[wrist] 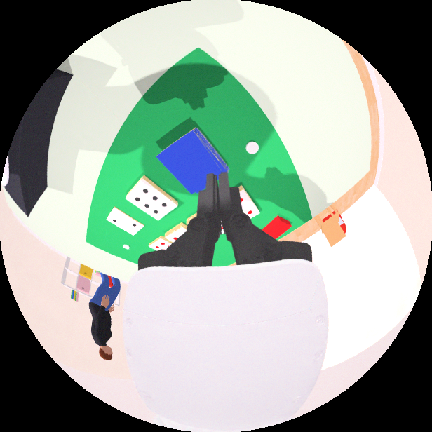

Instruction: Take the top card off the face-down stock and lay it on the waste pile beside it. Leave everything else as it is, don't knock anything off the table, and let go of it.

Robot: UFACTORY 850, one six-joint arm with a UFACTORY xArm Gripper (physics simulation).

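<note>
The face-down stock (187,162) is a stack of blue-backed cards on the green mat, near the middle of the wrist view. Its cards' pale edges show along the upper right side. My gripper (219,185) is shut and empty, with its fingertips over the stock's lower right corner in the view. Whether the tips touch the stock cannot be told. A white card with black spots (151,198) lies left of the gripper. A white card with red spots (248,202) shows partly behind the right finger. I cannot tell which card pile is the waste pile.
A smaller white piece with two dots (125,221) and red-spotted pieces (176,233) lie at the lower left of the green mat (240,115). A white disc (252,147) and a red block (277,227) lie to the right. The table's wooden edge (374,125) runs along the right.
</note>
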